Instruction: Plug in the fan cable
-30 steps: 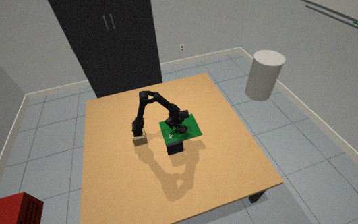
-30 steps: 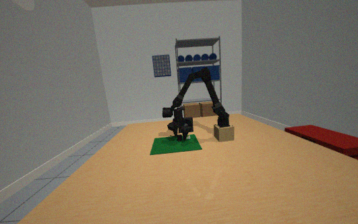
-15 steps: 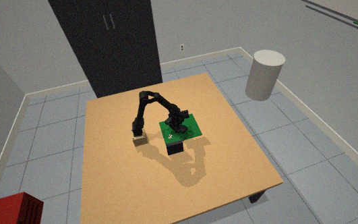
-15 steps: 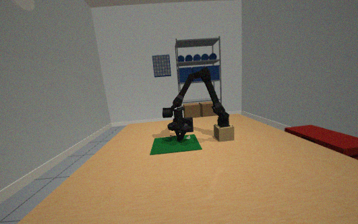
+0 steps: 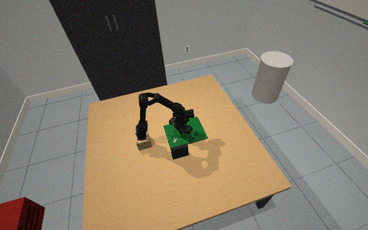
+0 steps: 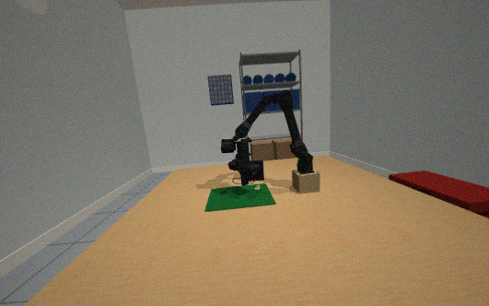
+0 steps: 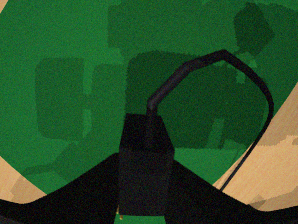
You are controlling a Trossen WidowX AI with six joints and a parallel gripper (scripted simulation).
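Right now my gripper tip is 60 mm past the fan header, 30 mm to the left of it and 60 mm above it. Also, from my gripper tip: black fan: 50 mm behind, 160 mm to the right; green board: 30 mm ahead, 40 mm to the left, 70 mm below; black fan plug: 10 mm above.
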